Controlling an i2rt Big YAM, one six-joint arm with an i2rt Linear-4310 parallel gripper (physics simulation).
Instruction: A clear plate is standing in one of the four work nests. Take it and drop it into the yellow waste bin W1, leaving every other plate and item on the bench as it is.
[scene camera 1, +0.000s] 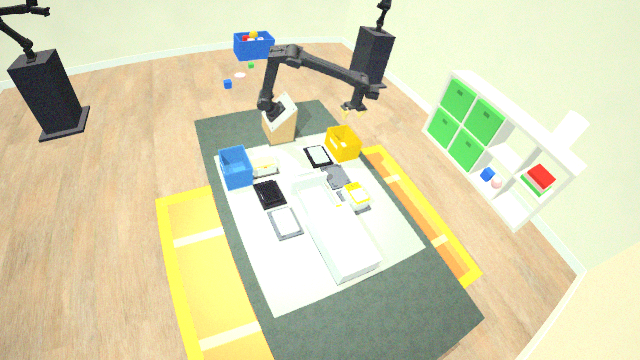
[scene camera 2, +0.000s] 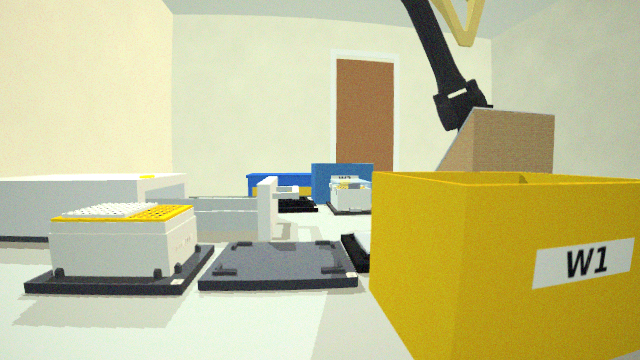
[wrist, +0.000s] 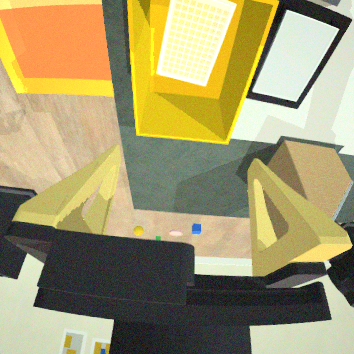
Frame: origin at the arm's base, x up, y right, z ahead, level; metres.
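Where they show: gripper, fingertip midpoint: (scene camera 1: 350, 118) (scene camera 2: 505, 21) (wrist: 186, 156); arm's base, origin of the base link: (scene camera 1: 276, 112) (scene camera 2: 486, 151).
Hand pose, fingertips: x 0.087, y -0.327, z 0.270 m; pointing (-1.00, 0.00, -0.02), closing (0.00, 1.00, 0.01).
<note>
Each offset is from my fingertips to the top centre of the thing. "spot": to the spot under its first point.
A clear, whitish plate with a grid of wells {spot: dx -0.223, dy +0.009, dz +0.007 m} (wrist: 195, 42) lies inside the yellow bin W1 {dx -0.121, dy +0.003, dz -0.003 m} (scene camera 1: 348, 150) (scene camera 2: 415, 240) (wrist: 185, 112), on its floor. My gripper (scene camera 1: 352, 116) (wrist: 186, 156) is open and empty, raised above and a little behind the bin, toward the arm's base side. In scene camera 2, part of one finger shows high above the bin. A grey nest {dx -0.223, dy +0.135, dz +0.177 m} (scene camera 1: 336, 176) (scene camera 2: 285, 262) beside the bin is bare. A black nest {spot: dx -0.228, dy +0.201, dz -0.029 m} (scene camera 1: 308, 152) bears a pale plate {dx -0.221, dy +0.162, dz +0.006 m} (scene camera 1: 318, 156) (wrist: 300, 55). Another grey nest {spot: dx -0.229, dy +0.472, dz +0.437 m} (scene camera 1: 298, 233) bears a white plate {dx -0.214, dy +0.505, dz +0.361 m} (scene camera 1: 285, 221). A dark nest {spot: dx -0.216, dy +0.517, dz +0.197 m} (scene camera 1: 270, 194) has a black top.
A white machine {dx -0.135, dy +0.324, dz +0.564 m} (scene camera 1: 340, 240) stands mid-bench. A yellow-topped tip box {dx -0.164, dy +0.128, dz +0.355 m} (scene camera 1: 357, 194) (scene camera 2: 115, 245) stands past the bare nest. Another tip box {dx -0.163, dy +0.492, dz +0.009 m} (scene camera 1: 264, 166) (scene camera 2: 350, 197) stands beside the blue bin {dx -0.121, dy +0.641, dz +0.004 m} (scene camera 1: 237, 170) (scene camera 2: 320, 182). The arm's wooden pedestal (scene camera 1: 281, 131) (scene camera 2: 515, 142) (wrist: 310, 175) is near the yellow bin.
</note>
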